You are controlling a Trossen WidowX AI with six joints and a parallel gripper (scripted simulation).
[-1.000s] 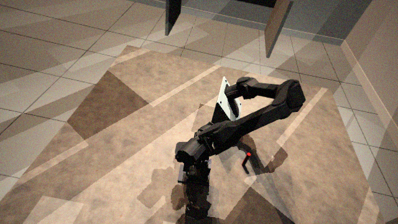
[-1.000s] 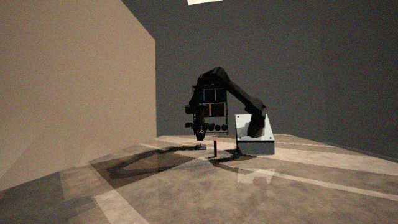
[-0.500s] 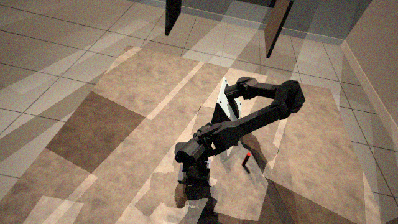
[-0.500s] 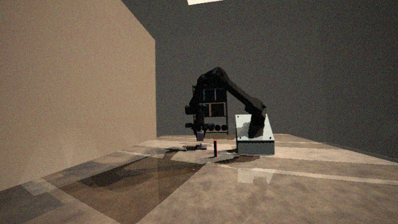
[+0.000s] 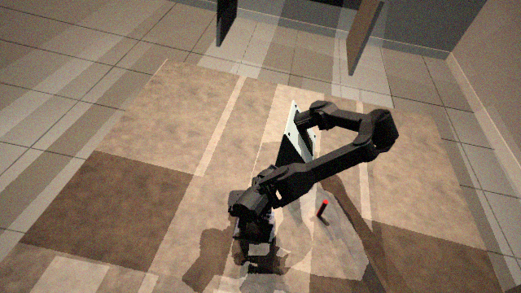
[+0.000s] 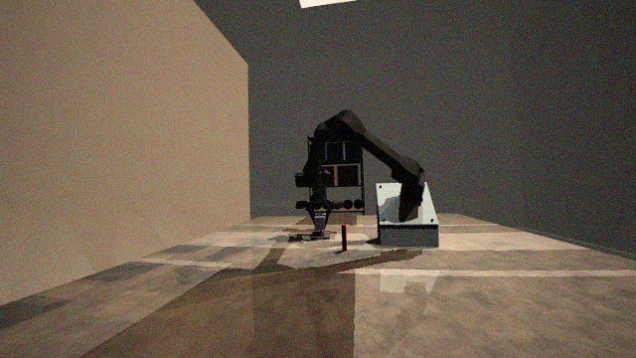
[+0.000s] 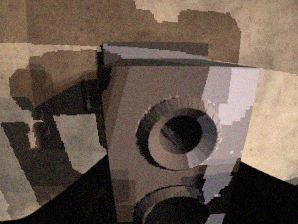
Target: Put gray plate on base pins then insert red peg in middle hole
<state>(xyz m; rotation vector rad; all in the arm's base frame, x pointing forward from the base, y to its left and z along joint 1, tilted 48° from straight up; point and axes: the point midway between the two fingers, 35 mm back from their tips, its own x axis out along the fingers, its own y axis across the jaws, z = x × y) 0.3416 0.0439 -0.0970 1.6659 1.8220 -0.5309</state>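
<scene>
Now: gripper tip 30 mm above the flat base. The rest, counted from my gripper tip: red peg 180 mm to the left, 120 mm behind; gray plate 30 mm above.
</scene>
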